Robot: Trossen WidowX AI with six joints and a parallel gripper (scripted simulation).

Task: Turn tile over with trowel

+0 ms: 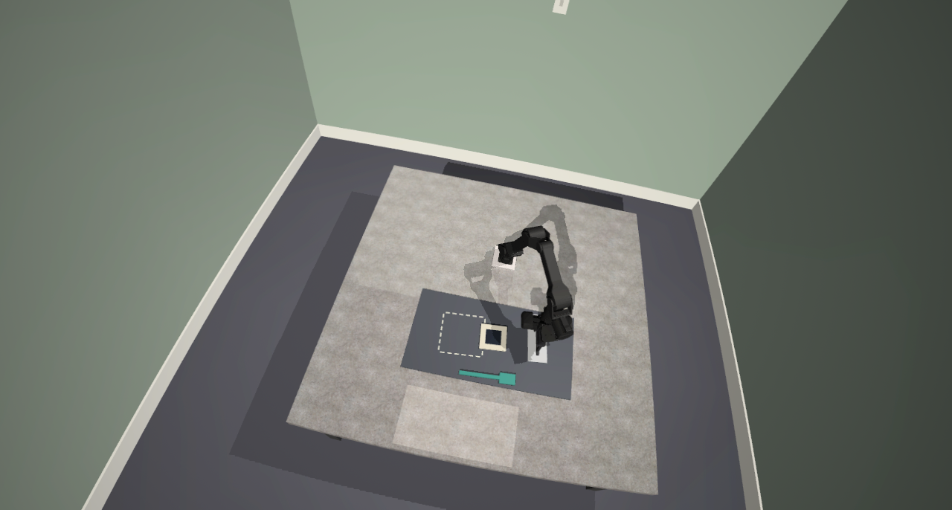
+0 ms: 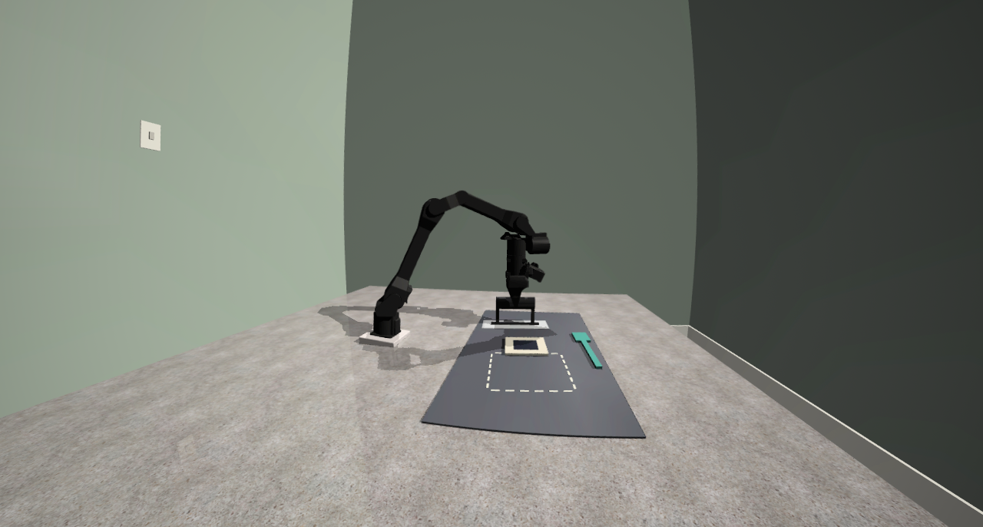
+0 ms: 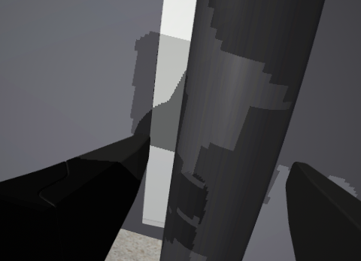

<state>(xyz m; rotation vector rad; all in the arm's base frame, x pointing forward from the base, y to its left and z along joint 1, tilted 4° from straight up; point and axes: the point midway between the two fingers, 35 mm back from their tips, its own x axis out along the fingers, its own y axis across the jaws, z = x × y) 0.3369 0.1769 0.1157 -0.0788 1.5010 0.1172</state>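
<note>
Right now my gripper tip is 20 mm past the white trowel and 30 mm above it. Also, from my gripper tip: dark mat: 60 mm ahead, 170 mm to the right, 80 mm below; then teal trowel: 190 mm ahead, 150 mm to the right, 60 mm below; then beige tile: 40 mm ahead, 170 mm to the right, 60 mm below.
</note>
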